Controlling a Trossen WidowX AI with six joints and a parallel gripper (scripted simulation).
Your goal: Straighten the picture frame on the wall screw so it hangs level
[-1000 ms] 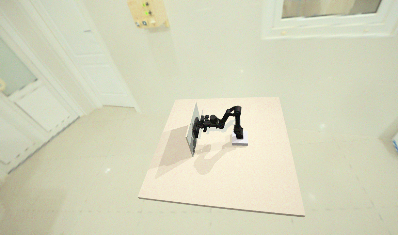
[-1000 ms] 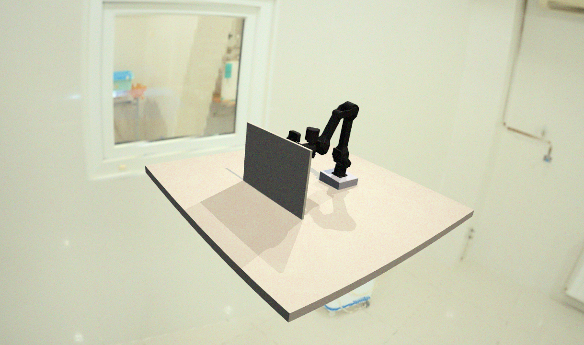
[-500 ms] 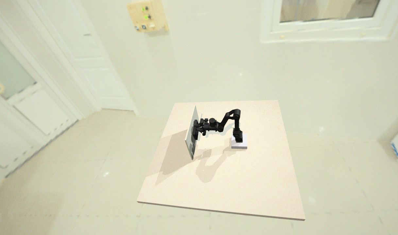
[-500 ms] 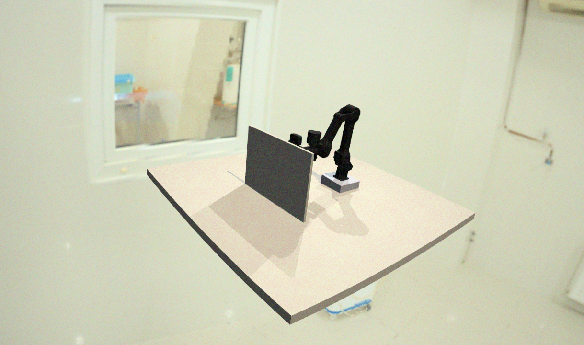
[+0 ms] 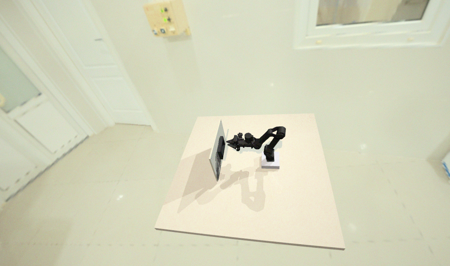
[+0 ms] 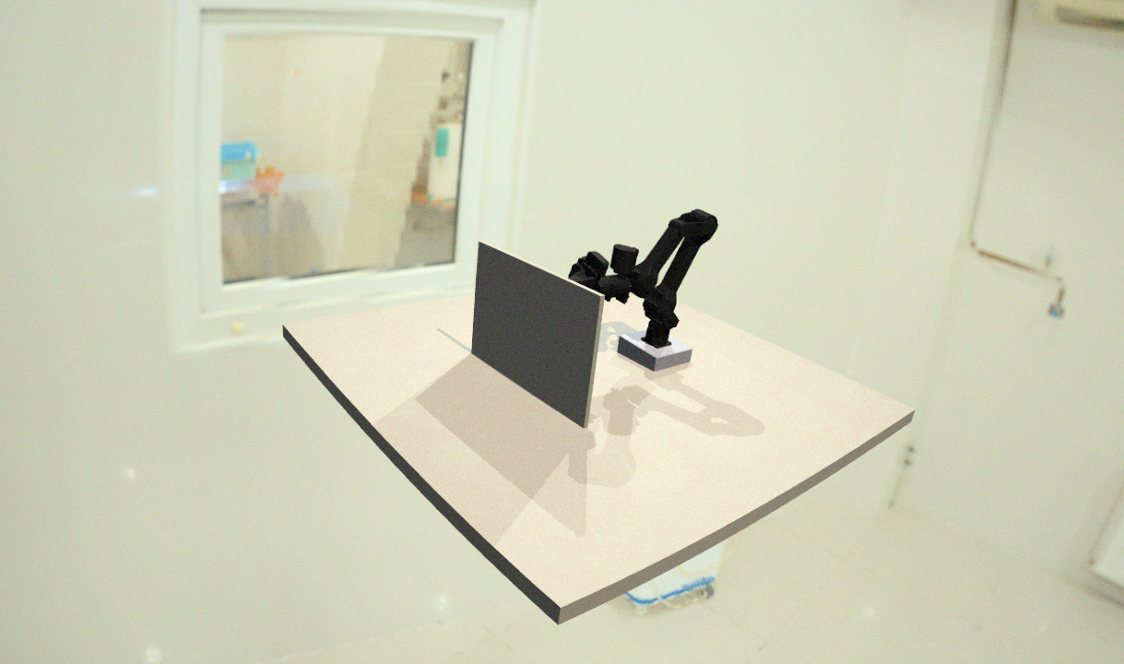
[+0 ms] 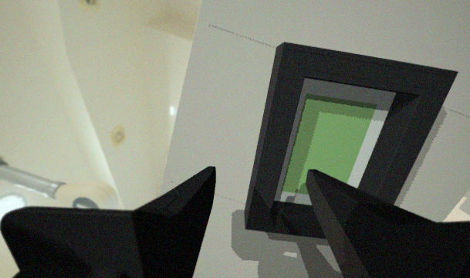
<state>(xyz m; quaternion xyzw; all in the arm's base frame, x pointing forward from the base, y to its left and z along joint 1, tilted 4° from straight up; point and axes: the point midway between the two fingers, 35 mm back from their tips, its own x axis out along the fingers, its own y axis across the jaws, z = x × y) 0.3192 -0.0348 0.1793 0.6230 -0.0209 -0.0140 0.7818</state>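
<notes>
Now: gripper tip 7 cm short of the picture frame, 1 cm to the left of it and 7 cm above it. From my gripper tip the other things lie so: wall panel (8 cm ahead, 8 cm below).
</notes>
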